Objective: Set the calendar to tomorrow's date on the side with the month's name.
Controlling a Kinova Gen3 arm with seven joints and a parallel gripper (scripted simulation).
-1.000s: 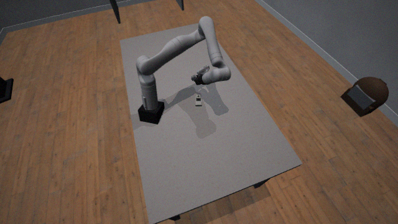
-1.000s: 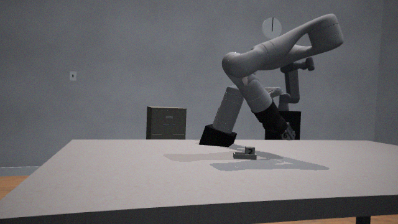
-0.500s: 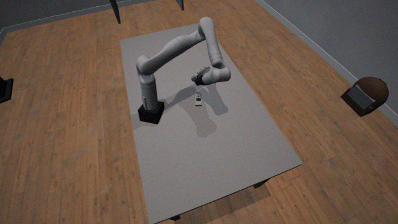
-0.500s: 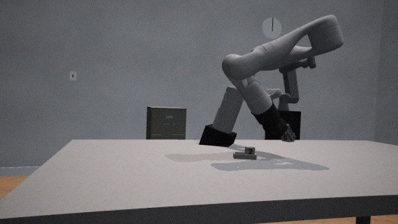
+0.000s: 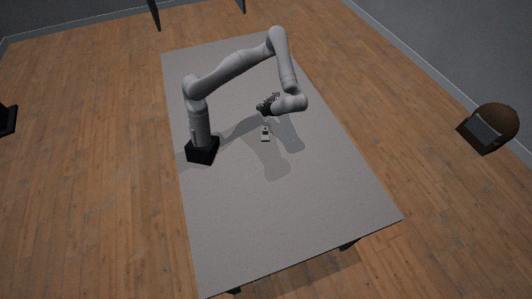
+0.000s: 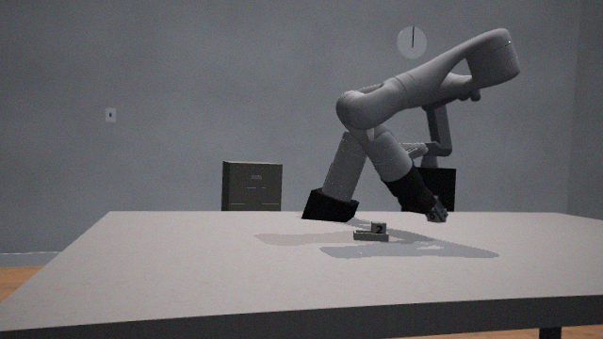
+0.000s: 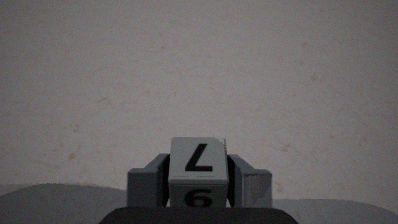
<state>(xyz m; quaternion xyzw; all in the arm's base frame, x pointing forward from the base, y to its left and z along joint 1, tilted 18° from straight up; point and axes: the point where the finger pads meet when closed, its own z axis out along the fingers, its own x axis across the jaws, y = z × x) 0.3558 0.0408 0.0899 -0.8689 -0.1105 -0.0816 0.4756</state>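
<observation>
The calendar tray is 14 cm to the right of my hand, 6 cm below it and 5 cm behind it. The rest, counted from my hand: digit cube: 1 cm to the left, 1 cm below.
</observation>
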